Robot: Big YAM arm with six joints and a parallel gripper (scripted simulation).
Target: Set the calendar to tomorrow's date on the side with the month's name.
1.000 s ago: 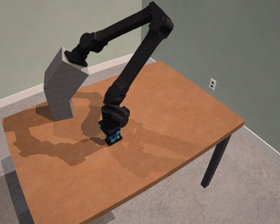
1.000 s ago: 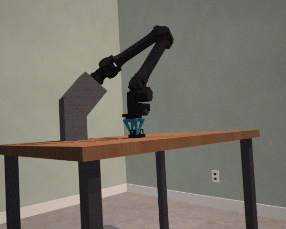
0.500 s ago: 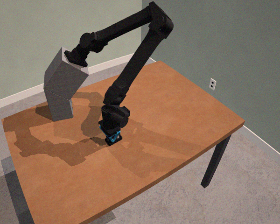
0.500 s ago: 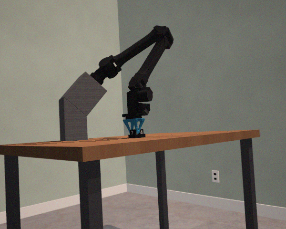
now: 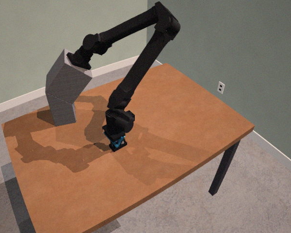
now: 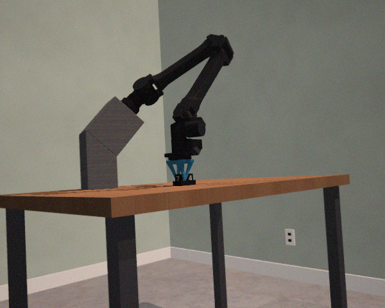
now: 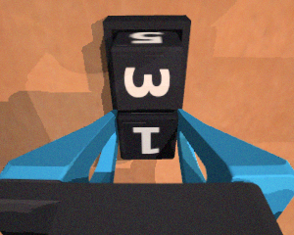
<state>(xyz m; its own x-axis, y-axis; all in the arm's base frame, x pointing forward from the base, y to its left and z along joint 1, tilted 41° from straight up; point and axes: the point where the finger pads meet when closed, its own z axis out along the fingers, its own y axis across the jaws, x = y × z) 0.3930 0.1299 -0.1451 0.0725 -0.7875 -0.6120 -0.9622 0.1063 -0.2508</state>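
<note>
My hand is 20 mm to the right of the black tray and 20 mm above it.
</note>
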